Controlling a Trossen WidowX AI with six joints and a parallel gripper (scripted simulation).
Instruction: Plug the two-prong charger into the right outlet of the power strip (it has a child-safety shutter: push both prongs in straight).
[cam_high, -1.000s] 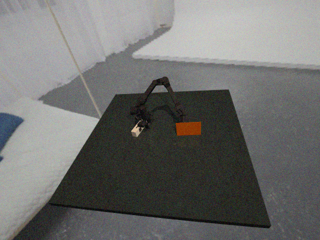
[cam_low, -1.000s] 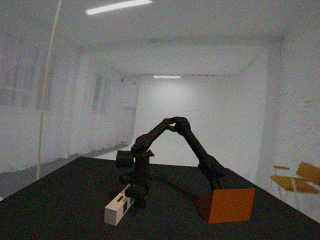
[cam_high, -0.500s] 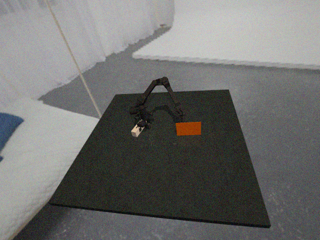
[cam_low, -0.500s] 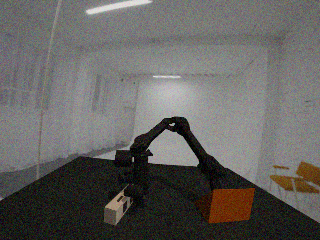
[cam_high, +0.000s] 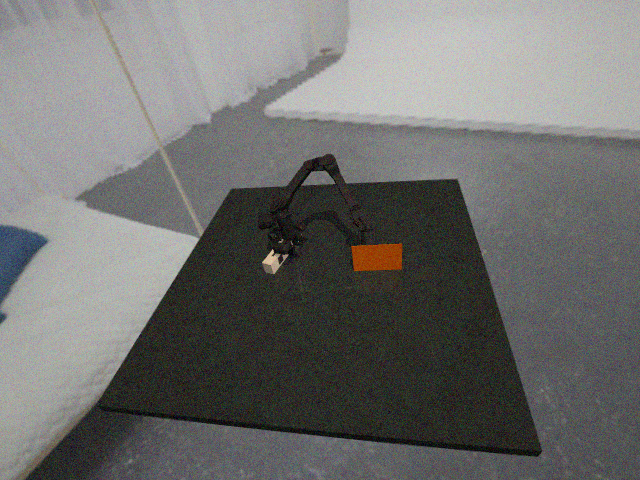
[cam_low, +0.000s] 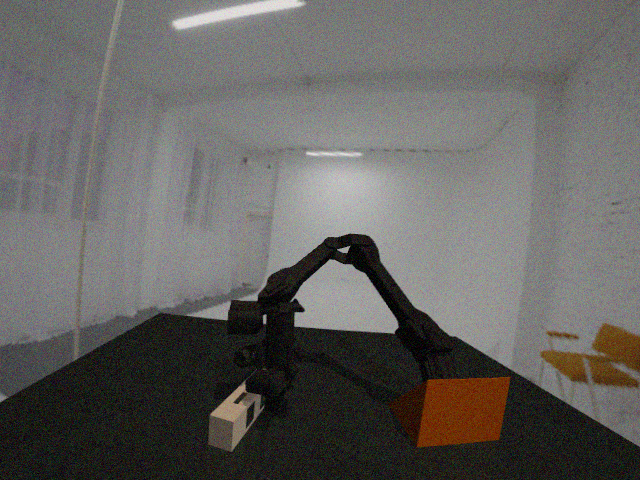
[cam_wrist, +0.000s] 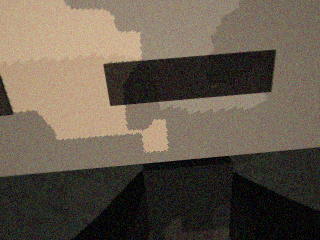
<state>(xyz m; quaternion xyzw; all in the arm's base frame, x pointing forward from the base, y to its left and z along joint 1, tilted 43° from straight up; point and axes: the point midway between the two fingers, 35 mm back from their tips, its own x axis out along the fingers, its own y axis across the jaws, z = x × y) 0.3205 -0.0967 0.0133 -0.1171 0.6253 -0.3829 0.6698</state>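
My gripper tip is 2 cm short of the dark two-prong charger, 1 cm to the left of it and 1 cm below it.
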